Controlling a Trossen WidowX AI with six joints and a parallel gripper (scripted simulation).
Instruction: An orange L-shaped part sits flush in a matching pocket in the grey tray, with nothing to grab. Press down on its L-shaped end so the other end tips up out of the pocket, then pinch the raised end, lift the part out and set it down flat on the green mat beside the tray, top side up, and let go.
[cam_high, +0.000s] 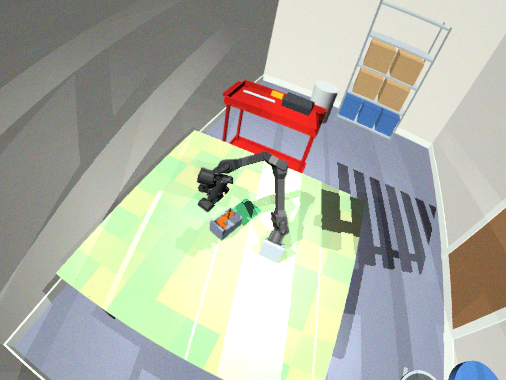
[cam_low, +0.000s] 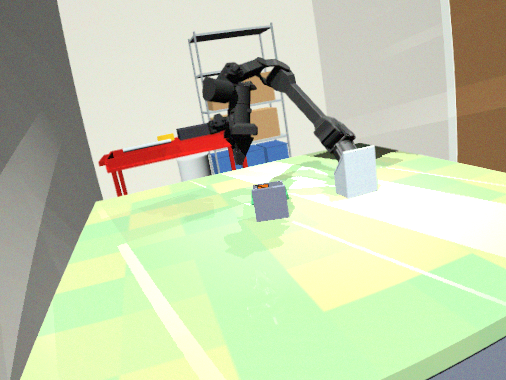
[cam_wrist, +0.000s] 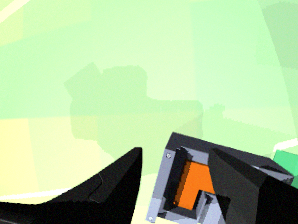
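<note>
Right now the orange l-shaped part is 80 mm behind my gripper tip, 30 mm to the right of it and 110 mm below it. Round my gripper tip: green mat (130 mm behind, 190 mm to the right, 180 mm below).
</note>
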